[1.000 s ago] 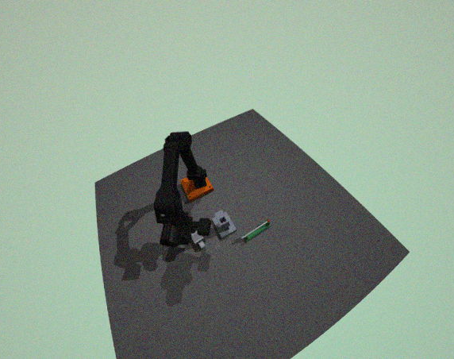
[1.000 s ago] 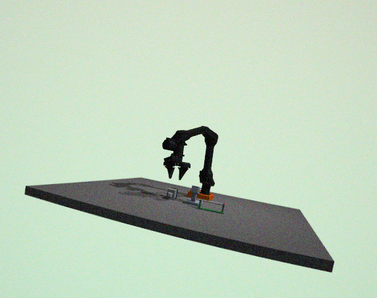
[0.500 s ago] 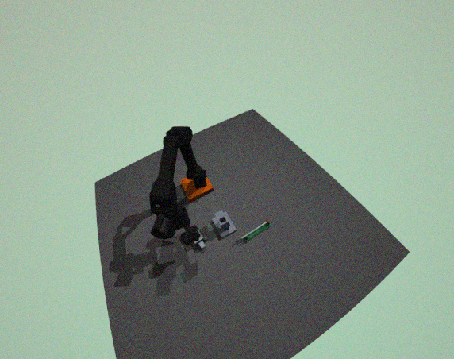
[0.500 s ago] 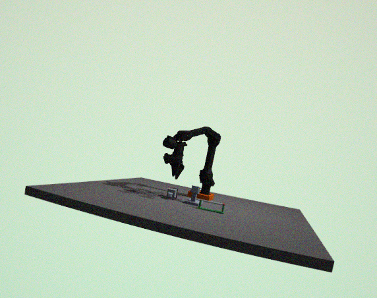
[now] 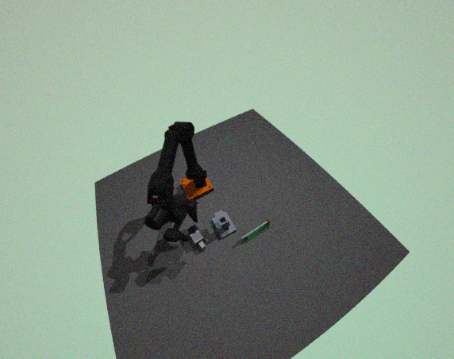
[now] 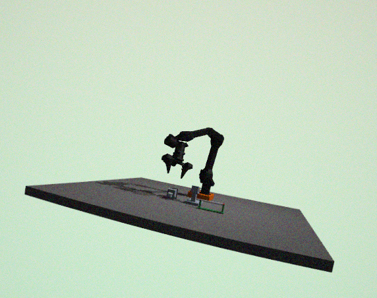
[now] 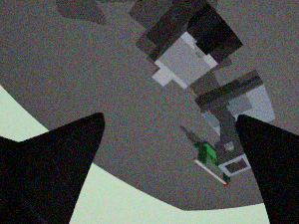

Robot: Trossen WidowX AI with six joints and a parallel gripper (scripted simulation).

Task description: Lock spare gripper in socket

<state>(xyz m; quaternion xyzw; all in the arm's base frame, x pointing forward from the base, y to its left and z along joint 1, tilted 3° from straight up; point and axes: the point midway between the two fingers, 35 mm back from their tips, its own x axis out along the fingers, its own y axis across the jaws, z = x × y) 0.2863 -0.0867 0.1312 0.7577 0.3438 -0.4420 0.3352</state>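
Right now my gripper tip is 100 mm above the spare gripper. Also, from my gripper tip: green rest 50 mm ahead, 270 mm to the left, 110 mm below; then grey mount 30 mm behind, 130 mm to the left, 80 mm below.
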